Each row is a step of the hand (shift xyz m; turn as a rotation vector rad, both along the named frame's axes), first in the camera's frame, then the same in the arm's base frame.
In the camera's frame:
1: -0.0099 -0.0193 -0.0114 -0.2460 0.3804 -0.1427
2: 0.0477 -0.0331 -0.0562 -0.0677 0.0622 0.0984
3: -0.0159 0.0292 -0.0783 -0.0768 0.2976 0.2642
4: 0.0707 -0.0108 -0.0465 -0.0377 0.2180 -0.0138
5: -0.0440 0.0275 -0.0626 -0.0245 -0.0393 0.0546
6: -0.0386 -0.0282 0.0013 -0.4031 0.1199 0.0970
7: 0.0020 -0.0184 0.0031 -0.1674 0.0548 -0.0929
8: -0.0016 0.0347 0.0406 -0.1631 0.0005 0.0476
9: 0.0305 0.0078 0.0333 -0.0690 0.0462 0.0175
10: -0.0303 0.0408 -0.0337 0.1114 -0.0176 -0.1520
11: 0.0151 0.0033 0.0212 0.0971 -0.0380 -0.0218
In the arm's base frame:
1: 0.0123 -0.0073 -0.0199 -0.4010 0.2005 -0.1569
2: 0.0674 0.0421 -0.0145 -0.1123 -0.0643 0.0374
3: -0.0119 0.0635 -0.0553 -0.3433 -0.0521 0.2091
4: 0.0607 0.0583 0.0141 -0.1880 0.1144 0.0265
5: -0.0307 0.0390 -0.0644 0.0027 -0.0710 0.0088
6: -0.0004 -0.0341 -0.0335 -0.3487 -0.1828 -0.1768
7: 0.0147 -0.0115 -0.0017 -0.1148 0.0195 -0.1615
8: -0.0383 -0.0096 0.0360 -0.1058 -0.1066 -0.0795
9: 0.0029 -0.0050 0.0455 -0.0799 -0.0176 -0.0224
10: -0.0406 0.0325 -0.0319 0.1161 0.1462 -0.0309
11: 0.0007 -0.0061 0.0255 0.0907 0.0378 0.0411

